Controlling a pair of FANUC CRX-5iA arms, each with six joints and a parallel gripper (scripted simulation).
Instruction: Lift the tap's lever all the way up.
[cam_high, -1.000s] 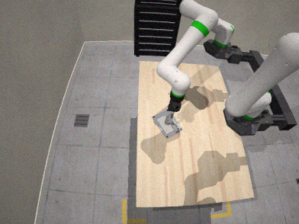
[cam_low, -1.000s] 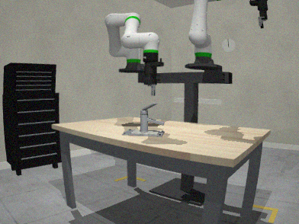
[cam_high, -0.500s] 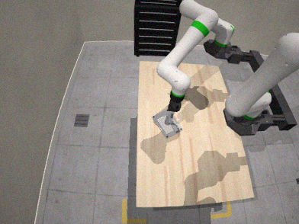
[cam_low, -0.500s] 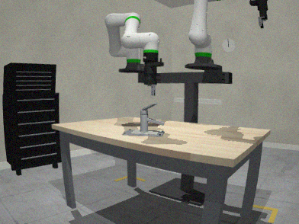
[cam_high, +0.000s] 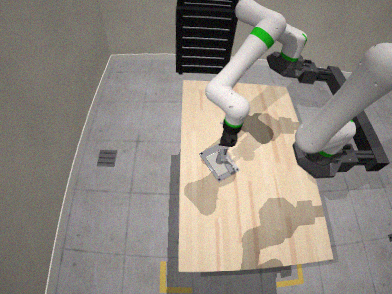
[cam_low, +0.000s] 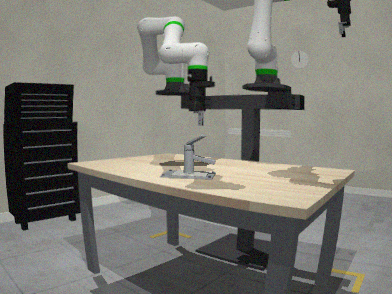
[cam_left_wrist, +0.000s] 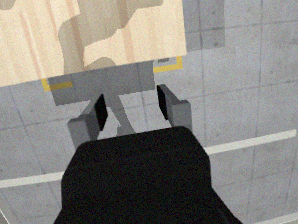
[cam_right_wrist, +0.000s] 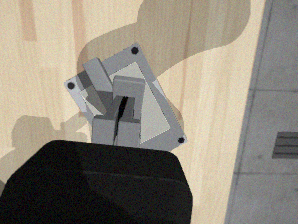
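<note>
Now: the lever 30 mm to the right of my right hand and 80 mm below it. From my right hand the other things lie so: grey tap: 20 mm behind, 50 mm to the right, 140 mm below; then base plate: 10 mm behind, 70 mm to the right, 250 mm below.
</note>
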